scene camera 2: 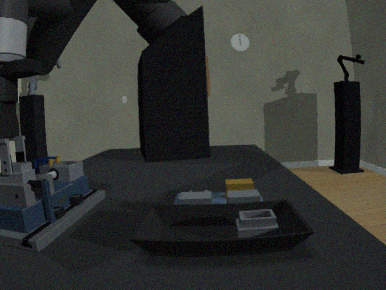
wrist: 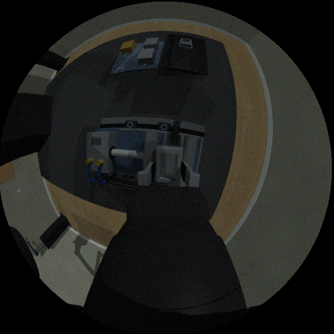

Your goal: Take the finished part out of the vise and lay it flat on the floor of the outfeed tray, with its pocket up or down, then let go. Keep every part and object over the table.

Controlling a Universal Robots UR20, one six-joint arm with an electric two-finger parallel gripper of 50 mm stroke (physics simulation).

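Places are measured from the arm's base along level axes (x back, y right, z up), in metres.
Where they show: gripper, between the fingertips: (scene camera 2: pixel 15 171).
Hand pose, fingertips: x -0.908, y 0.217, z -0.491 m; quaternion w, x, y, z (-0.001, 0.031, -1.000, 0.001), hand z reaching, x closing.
Each offset is from my fingertips to the top centre of the thing.
The vise {dz -0.010, dx +0.064, dy -0.006 m} (scene camera 2: pixel 72 193) (wrist: pixel 129 139) stands on the table, at the left in the scene view and mid-frame in the wrist view. My gripper (scene camera 2: pixel 13 153) (wrist: pixel 168 166) points down over its jaws and is shut on the grey finished part (wrist: pixel 168 161), one finger on each side. The part's pocket faces the wrist camera. Whether its underside is clear of the jaws is hard to tell. The black outfeed tray (scene camera 2: pixel 215 246) (wrist: pixel 196 64) has sloping walls. Another grey pocketed part {dz -0.062, dx -0.027, dy -0.426 m} (scene camera 2: pixel 256 220) (wrist: pixel 185 43) sits inside it, toward the right in the scene view.
A blue plate {dz -0.101, dx +0.138, dy -0.378 m} (scene camera 2: pixel 218 198) (wrist: pixel 129 64) beside the tray carries two grey blocks {dz -0.065, dx +0.094, dy -0.332 m} (scene camera 2: pixel 195 196) (wrist: pixel 146 56) and a yellow block {dz -0.065, dx +0.181, dy -0.425 m} (scene camera 2: pixel 239 185) (wrist: pixel 128 47). Blue levers with yellow knobs (wrist: pixel 95 171) stand at the vise's side. A tall black box (scene camera 2: pixel 174 100) rises behind the table.
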